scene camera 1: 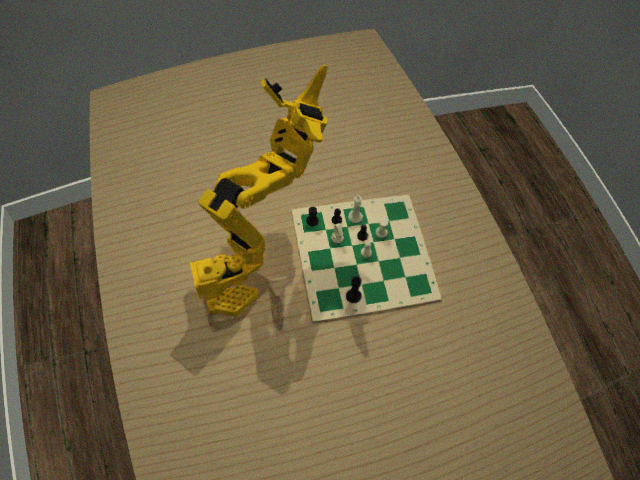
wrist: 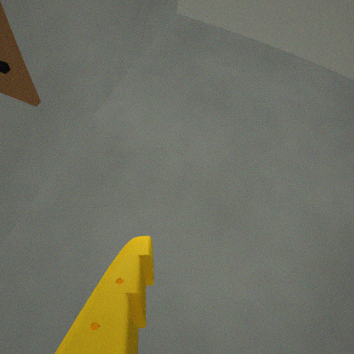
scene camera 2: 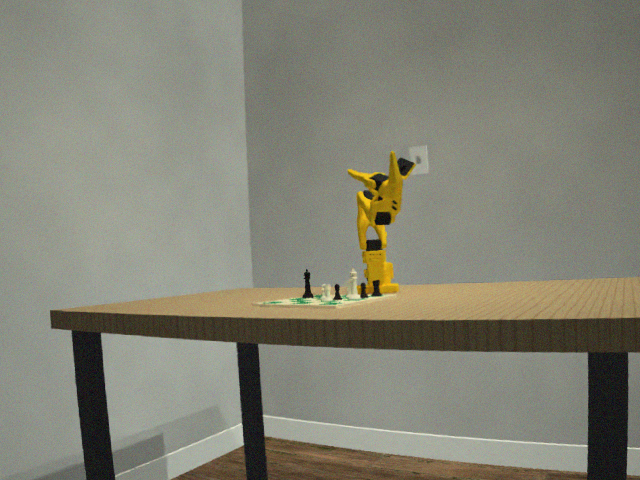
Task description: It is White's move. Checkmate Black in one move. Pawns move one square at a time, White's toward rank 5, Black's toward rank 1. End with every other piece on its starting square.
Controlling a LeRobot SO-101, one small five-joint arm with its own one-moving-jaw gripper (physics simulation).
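Seen in the pictures: end effector, tool point: (scene camera 1: pixel 324 68) (scene camera 2: pixel 391 153); arm's base, origin of the base link: (scene camera 1: pixel 239 284).
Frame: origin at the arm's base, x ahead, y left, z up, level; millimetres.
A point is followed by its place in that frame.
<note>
My gripper (scene camera 1: pixel 322 103) (scene camera 2: pixel 371 161) is open and empty, raised high beyond the board's far edge, jaws pointing up. In the wrist view one notched jaw (wrist: pixel 122 300) shows. The green-and-white board (scene camera 1: pixel 418 285) @[y -93, x 284, z 6 mm] (scene camera 2: pixel 268 303) @[y -92, x 306, z 6 mm] lies right of the arm base. In scene camera 1, its far row bears a black rook-like piece (scene camera 1: pixel 312 217) @[y 77, x 152, z 24 mm], a black pawn (scene camera 1: pixel 337 217) @[y 67, x 194, z 20 mm] and the white king (scene camera 1: pixel 355 211) @[y 63, x 225, z 31 mm] (scene camera 2: pixel 353 285) @[y 68, x 233, z 35 mm]. The second row holds a taller white piece (scene camera 1: pixel 337 235) @[y 30, x 181, z 24 mm], a black pawn (scene camera 1: pixel 362 233) @[y 24, x 224, z 20 mm] and a white pawn (scene camera 1: pixel 381 230) @[y 19, x 257, z 21 mm]. Another white pawn (scene camera 1: pixel 366 251) @[y -12, x 219, z 19 mm] stands mid-board. The black king (scene camera 1: pixel 354 291) @[y -83, x 171, z 34 mm] (scene camera 2: pixel 307 285) @[y -76, x 178, z 33 mm] stands in the near row.
The yellow arm base (scene camera 1: pixel 217 273) @[y -10, x -30, z 71 mm] (scene camera 2: pixel 379 271) @[y 35, x 33, z 53 mm] stands on the wooden table (scene camera 1: pixel 361 403) @[y -257, x 125, z 0 mm] (scene camera 2: pixel 180 310) @[y -246, x 407, z 0 mm], left of the board in scene camera 1. The arm leans over toward the far side. Grey walls and a brown wedge (wrist: pixel 17 82) show in the wrist view.
</note>
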